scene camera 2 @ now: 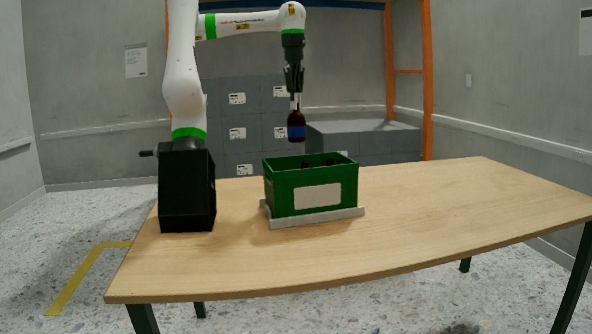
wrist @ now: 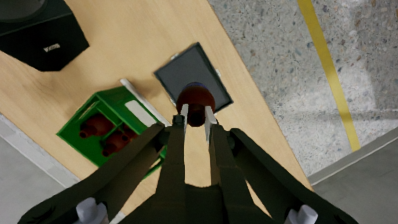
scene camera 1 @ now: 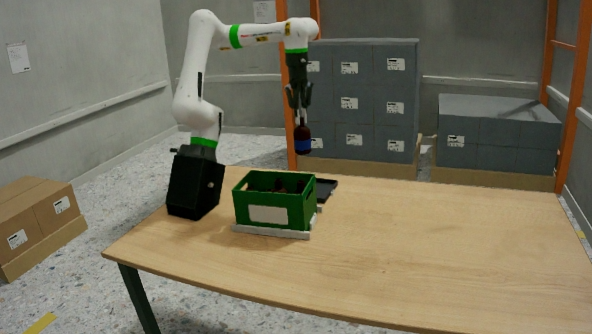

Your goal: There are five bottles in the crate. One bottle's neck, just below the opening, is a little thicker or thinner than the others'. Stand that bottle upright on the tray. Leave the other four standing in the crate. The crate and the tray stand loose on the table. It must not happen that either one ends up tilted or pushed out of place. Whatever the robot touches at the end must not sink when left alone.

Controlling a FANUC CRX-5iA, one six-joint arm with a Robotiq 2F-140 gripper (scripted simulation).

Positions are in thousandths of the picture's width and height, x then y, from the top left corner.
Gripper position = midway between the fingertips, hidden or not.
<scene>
my gripper: scene camera 2 499, 328; wrist 494, 507; scene camera 1 509, 370
</scene>
